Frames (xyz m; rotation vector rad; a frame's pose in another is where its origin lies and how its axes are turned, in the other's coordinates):
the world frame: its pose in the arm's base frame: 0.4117 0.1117 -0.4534 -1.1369 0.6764 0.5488
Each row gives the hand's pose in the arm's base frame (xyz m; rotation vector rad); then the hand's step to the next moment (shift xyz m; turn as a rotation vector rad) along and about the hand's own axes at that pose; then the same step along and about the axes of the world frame.
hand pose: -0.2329 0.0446 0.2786 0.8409 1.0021 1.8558
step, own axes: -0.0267 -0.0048 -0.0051 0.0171 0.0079 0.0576
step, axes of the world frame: 0.0124 -0.0072 -0.0236 0.0016 -0.0393 0.0461
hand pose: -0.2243 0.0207 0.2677 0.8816 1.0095 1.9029
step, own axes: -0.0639 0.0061 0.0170 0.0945 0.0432 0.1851
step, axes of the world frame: 0.0251 -0.0457 -0.0412 -0.0266 -0.1156 0.1760
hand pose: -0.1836 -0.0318 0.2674 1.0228 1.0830 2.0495
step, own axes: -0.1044 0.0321 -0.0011 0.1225 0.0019 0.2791
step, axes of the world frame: 0.0348 -0.0606 -0.0839 0.0191 -0.1445 0.2677
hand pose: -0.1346 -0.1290 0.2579 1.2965 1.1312 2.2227
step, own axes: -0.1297 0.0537 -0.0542 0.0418 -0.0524 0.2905
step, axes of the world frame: 0.0473 -0.0359 -0.1383 0.1128 -0.1270 0.2450
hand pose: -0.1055 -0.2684 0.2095 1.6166 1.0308 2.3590
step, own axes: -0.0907 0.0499 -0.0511 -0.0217 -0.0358 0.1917
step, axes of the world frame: 0.0394 -0.0067 -0.1083 0.1164 -0.0804 0.1360
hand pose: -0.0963 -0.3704 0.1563 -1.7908 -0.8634 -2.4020
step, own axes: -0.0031 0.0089 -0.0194 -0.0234 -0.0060 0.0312
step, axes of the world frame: -0.0078 0.0052 -0.0194 0.0362 -0.0085 0.0133
